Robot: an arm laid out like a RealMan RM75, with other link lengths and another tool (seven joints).
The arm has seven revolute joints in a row. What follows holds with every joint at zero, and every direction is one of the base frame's.
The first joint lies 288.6 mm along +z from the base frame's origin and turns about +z.
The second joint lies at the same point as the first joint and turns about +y.
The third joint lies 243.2 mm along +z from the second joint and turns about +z.
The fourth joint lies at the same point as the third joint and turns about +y.
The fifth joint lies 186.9 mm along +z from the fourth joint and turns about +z.
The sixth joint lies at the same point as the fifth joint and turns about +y.
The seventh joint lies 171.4 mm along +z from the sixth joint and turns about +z.
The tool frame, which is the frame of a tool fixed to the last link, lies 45 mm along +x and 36 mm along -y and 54 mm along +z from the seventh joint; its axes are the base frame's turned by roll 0.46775, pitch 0 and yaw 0.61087 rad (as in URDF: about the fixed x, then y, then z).
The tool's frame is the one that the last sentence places.
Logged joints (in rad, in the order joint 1, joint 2, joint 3, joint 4, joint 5, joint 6, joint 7), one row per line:
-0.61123, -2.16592, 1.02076, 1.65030, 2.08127, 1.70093, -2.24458
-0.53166, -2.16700, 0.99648, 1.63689, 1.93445, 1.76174, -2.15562
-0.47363, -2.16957, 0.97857, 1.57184, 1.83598, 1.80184, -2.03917
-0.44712, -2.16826, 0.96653, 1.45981, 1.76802, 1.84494, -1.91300
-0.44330, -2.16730, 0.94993, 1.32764, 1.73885, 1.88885, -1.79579
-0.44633, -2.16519, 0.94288, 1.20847, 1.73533, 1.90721, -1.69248
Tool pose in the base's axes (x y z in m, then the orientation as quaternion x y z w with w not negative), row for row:
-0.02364, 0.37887, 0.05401, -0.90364, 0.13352, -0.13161, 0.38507
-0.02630, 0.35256, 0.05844, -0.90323, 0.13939, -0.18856, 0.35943
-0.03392, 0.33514, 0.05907, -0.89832, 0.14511, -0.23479, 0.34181
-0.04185, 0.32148, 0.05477, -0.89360, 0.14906, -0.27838, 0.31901
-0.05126, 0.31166, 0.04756, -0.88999, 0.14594, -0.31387, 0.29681
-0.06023, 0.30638, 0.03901, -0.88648, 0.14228, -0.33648, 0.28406
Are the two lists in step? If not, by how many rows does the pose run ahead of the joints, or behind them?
They are in step.
